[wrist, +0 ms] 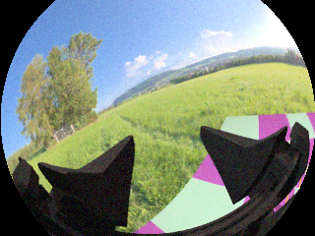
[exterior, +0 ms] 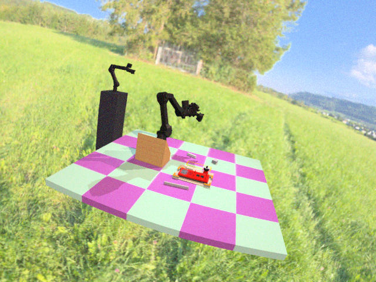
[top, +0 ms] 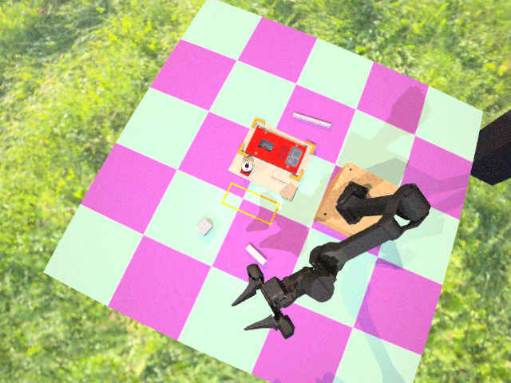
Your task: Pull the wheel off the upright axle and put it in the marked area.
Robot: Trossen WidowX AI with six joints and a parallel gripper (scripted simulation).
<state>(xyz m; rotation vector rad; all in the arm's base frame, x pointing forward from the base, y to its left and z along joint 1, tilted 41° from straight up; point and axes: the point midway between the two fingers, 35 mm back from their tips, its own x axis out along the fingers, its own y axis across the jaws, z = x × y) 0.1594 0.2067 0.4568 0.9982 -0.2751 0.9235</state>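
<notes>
My gripper tip is 220 mm short of the white cube, 200 mm to the left of it and 330 mm above it. From my gripper tip the other things lie so: long pale bar (40 mm ahead, 740 mm to the right, 340 mm below); then short white bar (20 mm ahead, 190 mm to the right, 340 mm below).
</notes>
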